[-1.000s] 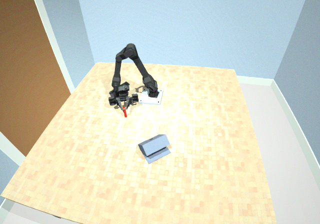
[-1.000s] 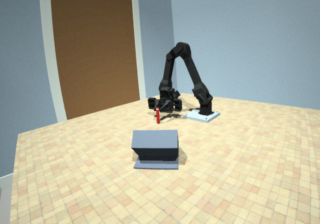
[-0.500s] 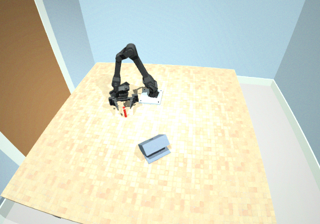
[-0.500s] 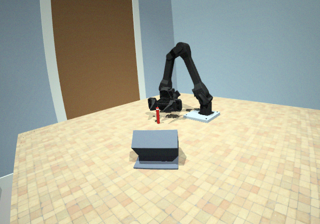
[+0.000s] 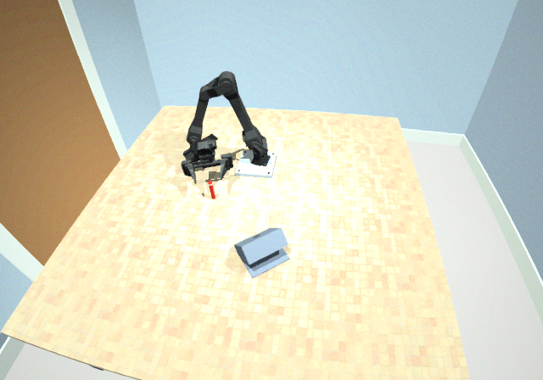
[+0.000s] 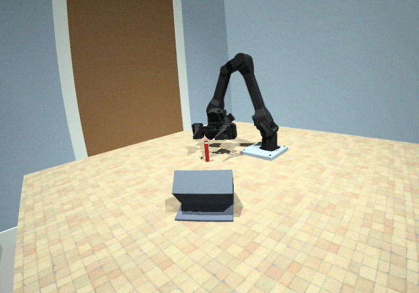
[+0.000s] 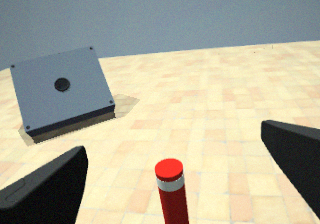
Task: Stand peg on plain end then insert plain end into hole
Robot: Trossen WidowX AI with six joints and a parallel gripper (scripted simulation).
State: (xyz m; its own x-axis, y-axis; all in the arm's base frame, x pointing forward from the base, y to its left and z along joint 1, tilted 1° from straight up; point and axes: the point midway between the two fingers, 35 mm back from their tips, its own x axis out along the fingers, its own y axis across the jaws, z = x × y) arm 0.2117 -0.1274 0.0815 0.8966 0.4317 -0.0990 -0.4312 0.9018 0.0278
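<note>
The red peg is 3 cm below my gripper tip and 1 cm behind it. Also, from my gripper tip: grey sloped panel 24 cm to the left, 17 cm ahead, 5 cm below.
</note>
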